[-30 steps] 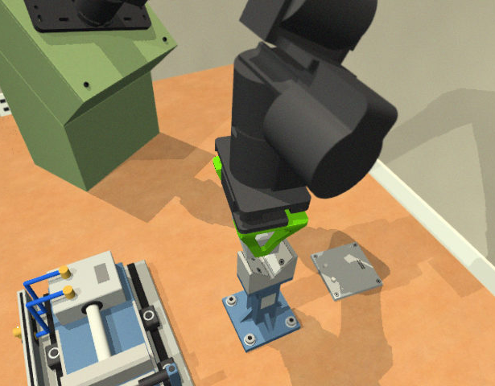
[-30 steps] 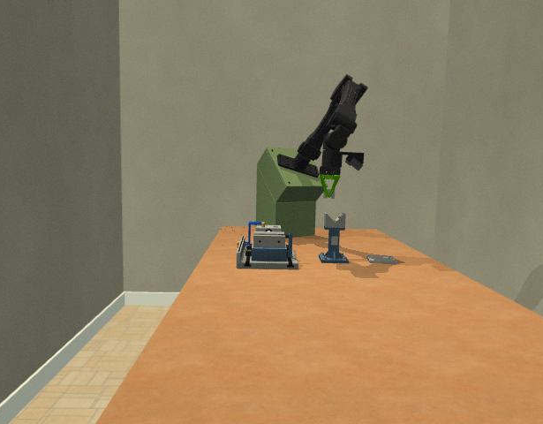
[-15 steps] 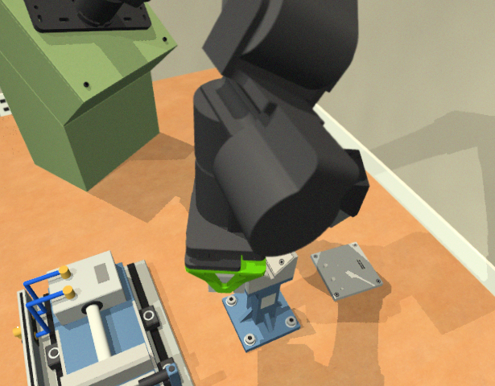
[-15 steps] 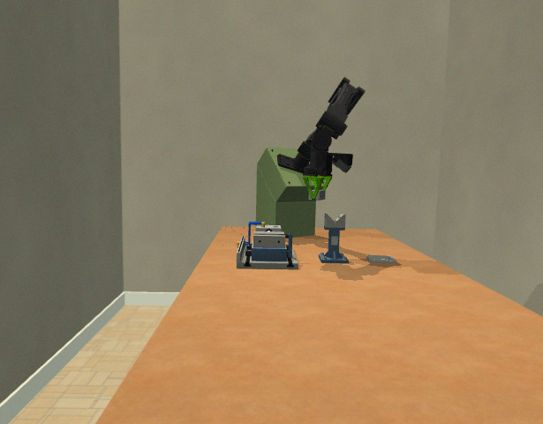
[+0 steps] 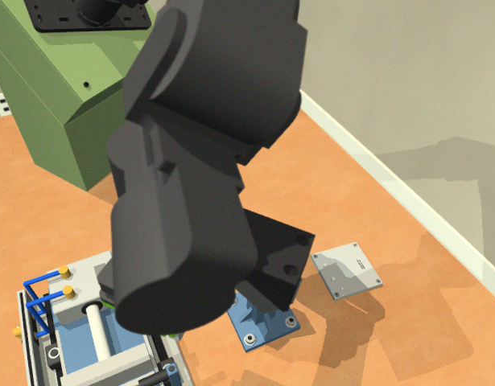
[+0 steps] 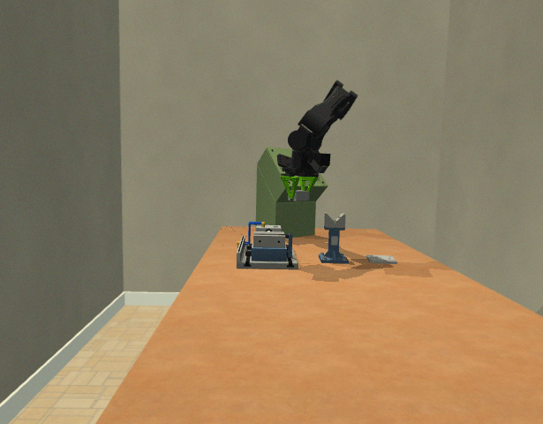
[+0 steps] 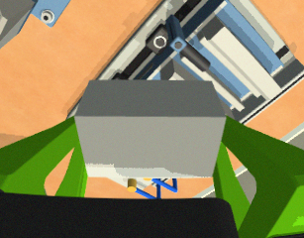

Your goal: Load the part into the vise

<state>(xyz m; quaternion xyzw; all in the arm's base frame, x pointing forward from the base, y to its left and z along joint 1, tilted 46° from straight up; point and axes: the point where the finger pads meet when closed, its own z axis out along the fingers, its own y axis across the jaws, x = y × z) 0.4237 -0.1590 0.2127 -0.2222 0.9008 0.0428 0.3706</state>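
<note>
The moving jaw is 140 mm below my hand, 90 mm to the right of it and 30 mm behind it. The rest, counted from my hand: fixed jaw: 140 mm below, 90 mm to the right, 40 mm ahead; then grey part: right at my hand; then work stop: 130 mm below, 50 mm to the right, 10 mm ahead.
</note>
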